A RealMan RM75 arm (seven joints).
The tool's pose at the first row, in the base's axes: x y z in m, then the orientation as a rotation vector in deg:
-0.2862, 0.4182, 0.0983, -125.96, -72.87, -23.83
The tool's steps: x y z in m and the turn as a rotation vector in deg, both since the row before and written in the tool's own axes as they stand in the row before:
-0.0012, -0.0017, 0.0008, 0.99, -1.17, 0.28
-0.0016, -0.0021, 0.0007, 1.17, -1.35, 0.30
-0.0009, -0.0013, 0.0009, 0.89, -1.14, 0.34
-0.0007, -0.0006, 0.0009, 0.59, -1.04, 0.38
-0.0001, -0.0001, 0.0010, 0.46, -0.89, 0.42
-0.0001, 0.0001, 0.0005, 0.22, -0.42, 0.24
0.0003, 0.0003, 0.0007, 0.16, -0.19, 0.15
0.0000, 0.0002, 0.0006, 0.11, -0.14, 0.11
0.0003, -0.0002, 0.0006, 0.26, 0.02, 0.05
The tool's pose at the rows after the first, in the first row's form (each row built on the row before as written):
-0.2883, 0.4185, 0.0976, -125.83, -73.10, -21.78
-0.2909, 0.4186, 0.0969, -125.62, -73.38, -19.40
-0.2925, 0.4190, 0.0962, -125.56, -73.52, -17.43
-0.2935, 0.4192, 0.0954, -125.71, -73.58, -15.76
-0.2937, 0.4197, 0.0946, -125.92, -73.52, -14.33
-0.2937, 0.4199, 0.0941, -126.04, -73.44, -13.63
-0.2934, 0.4204, 0.0935, -126.07, -73.35, -13.26
-0.2933, 0.4207, 0.0929, -126.10, -73.28, -12.99
-0.2934, 0.4213, 0.0926, -125.90, -73.17, -12.81

